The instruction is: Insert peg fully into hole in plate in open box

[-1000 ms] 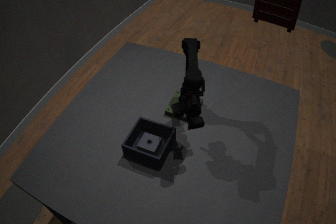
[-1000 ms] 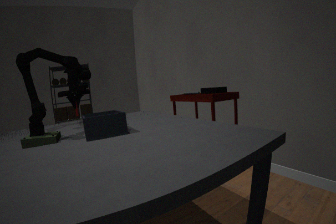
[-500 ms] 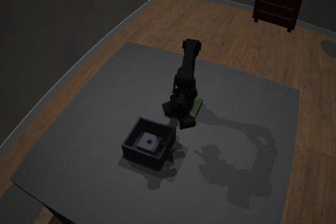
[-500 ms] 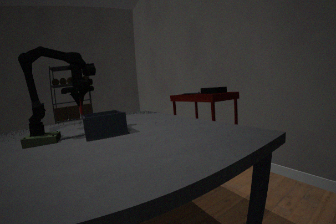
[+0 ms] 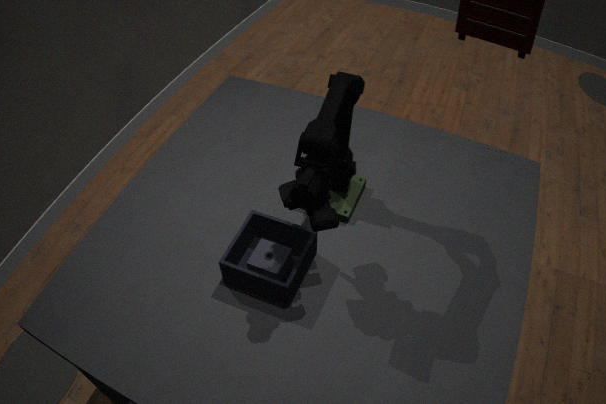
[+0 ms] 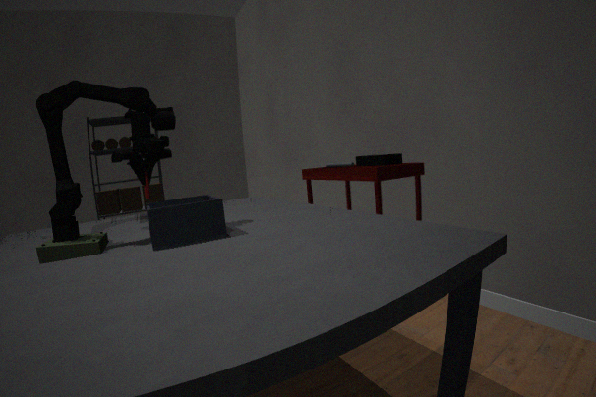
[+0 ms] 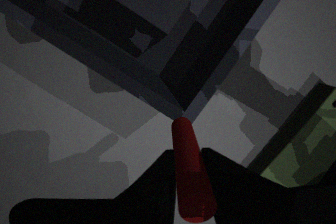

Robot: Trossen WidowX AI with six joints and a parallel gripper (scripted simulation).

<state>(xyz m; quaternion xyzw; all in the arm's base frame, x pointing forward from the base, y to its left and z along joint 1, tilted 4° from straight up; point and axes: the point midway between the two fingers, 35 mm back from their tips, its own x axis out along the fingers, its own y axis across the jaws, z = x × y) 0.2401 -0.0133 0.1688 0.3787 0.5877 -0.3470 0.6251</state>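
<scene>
The grey plate lies 140 mm below my hand, 100 mm to the right of it and 70 mm ahead of it. Round my hand: box: 160 mm below, 100 mm to the right, 70 mm ahead; then red peg: 40 mm below.
</scene>
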